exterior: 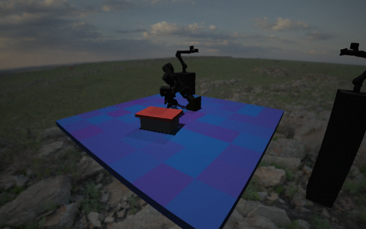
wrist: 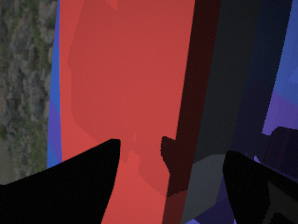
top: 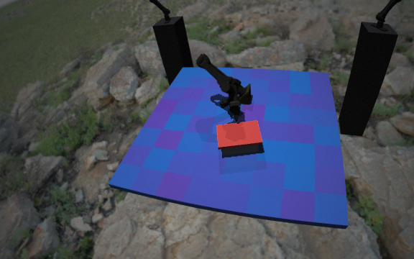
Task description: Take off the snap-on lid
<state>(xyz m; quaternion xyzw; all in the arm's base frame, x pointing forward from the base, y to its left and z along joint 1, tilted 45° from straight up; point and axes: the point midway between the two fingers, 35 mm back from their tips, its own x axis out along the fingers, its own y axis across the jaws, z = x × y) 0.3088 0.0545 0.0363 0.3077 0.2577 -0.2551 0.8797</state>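
Right now my gripper tip is 90 mm short of the red lid, 30 mm to the right of it and 10 mm above it. The rest, counted from my gripper tip: storage box 90 mm ahead, 30 mm to the left, 60 mm below.
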